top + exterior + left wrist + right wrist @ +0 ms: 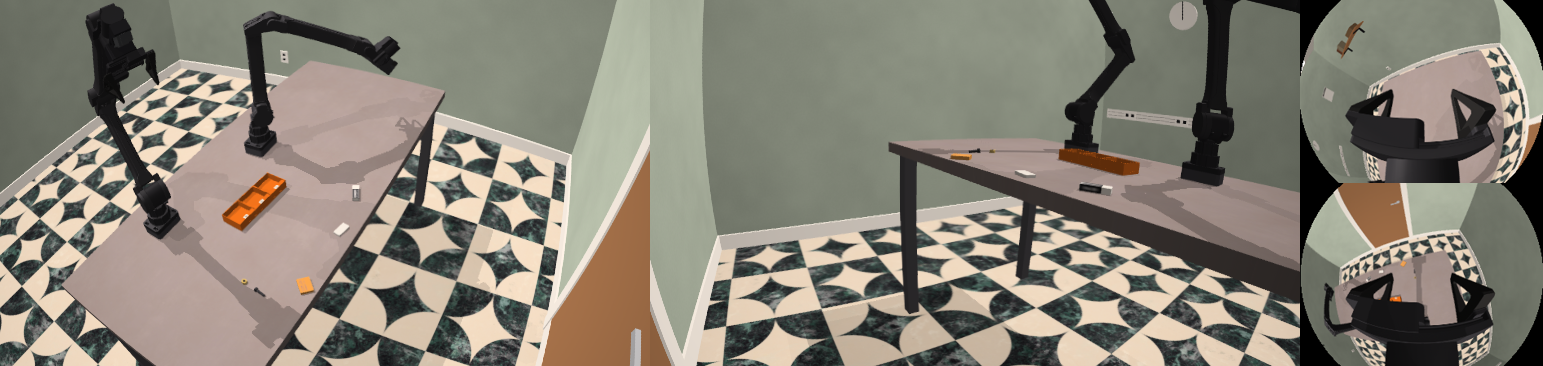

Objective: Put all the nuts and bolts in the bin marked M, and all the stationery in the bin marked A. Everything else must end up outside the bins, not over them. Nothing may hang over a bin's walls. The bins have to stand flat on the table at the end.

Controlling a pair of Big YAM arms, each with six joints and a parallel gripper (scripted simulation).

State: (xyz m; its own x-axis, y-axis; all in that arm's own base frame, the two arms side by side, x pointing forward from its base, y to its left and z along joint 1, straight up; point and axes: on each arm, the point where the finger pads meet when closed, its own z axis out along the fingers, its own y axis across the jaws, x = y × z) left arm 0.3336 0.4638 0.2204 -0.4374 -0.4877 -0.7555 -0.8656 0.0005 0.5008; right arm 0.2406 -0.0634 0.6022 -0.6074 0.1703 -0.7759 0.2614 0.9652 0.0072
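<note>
Right now the orange double bin is 77 cm to the right of my left hand, 24 cm below it and 4 cm behind it. Round my left hand: orange notepad: 95 cm to the right, 32 cm ahead, 25 cm below; then sleeved eraser: 53 cm to the right, 25 cm below, 22 cm ahead; then white eraser: 71 cm to the right, 27 cm ahead, 25 cm below.
</note>
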